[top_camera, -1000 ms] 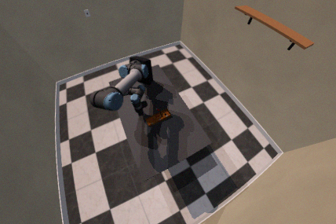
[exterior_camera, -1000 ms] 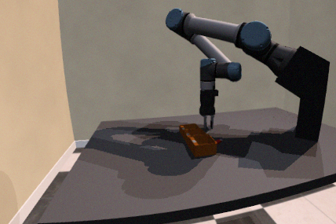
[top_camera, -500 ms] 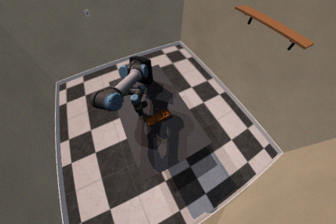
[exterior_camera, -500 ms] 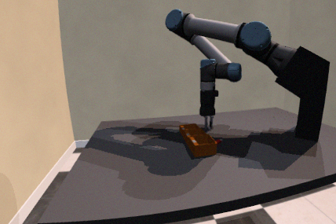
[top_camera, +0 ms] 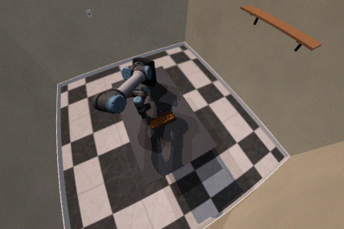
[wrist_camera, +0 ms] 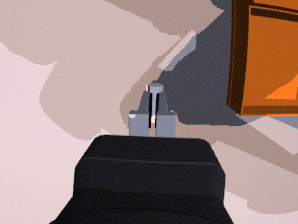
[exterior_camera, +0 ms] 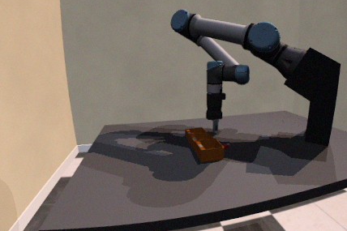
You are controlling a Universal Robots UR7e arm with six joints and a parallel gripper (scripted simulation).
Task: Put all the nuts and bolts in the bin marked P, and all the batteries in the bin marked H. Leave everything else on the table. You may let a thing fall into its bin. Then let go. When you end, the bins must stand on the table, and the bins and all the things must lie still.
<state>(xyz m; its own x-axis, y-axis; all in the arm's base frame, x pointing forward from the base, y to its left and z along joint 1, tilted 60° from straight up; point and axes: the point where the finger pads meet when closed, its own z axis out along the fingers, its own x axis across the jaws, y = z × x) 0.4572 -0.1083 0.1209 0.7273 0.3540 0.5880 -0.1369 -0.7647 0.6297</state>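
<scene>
My hand is 13 cm short of the dark nut, 19 cm to the right of it and 1 cm above it. Also, from my hand: red battery (11 cm ahead, 10 cm to the left, 1 cm below); then grey bolt (1 cm to the left, 1 cm below); then orange three-compartment bin (13 cm ahead, 11 cm to the left).
</scene>
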